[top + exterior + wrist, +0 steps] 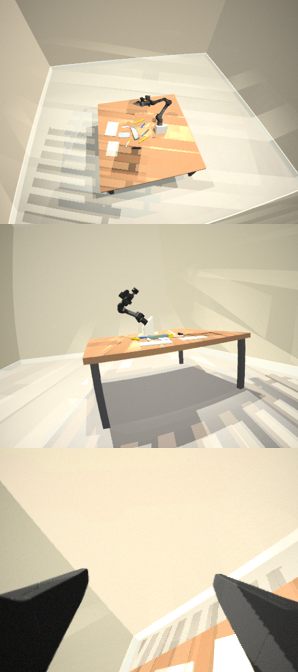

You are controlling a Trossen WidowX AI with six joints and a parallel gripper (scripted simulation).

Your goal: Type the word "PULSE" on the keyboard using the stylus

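Right now the blue stylus is 42 cm below my gripper tip, 11 cm to the left of it and 7 cm behind it. The rest, counted from my gripper tip: grey block 42 cm below, 20 cm ahead, 16 cm to the left.
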